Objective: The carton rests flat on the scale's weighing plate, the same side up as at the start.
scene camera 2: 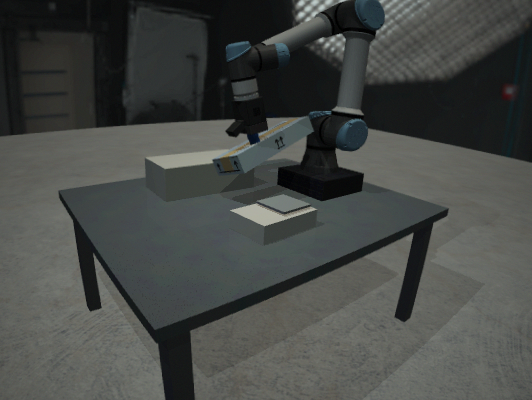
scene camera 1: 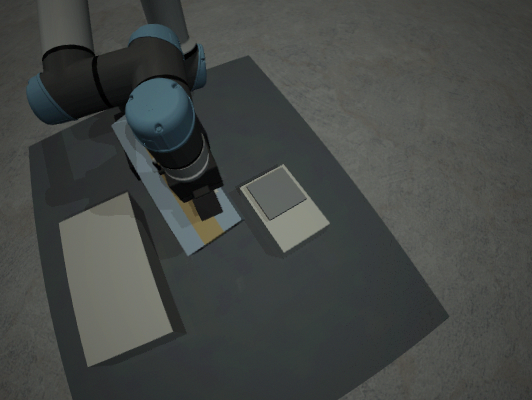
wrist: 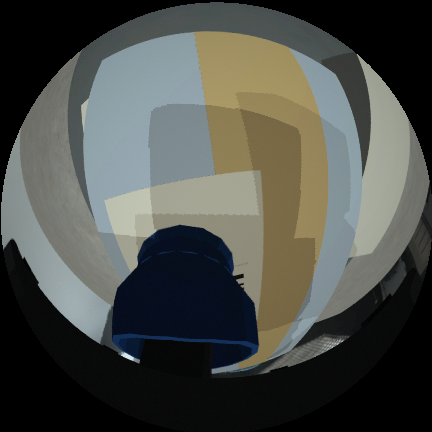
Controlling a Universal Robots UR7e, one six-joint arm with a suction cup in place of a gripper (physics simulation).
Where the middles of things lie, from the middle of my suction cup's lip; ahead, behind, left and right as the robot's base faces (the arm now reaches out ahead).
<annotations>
I see the cream scale (scene camera 1: 288, 216) 3 cm ahead of my suction cup, 18 cm to the left of it and 19 cm below it. From my suction cup the other things lie so: large cream block (scene camera 1: 123, 305) 6 cm ahead, 27 cm to the right, 16 cm below.
</annotations>
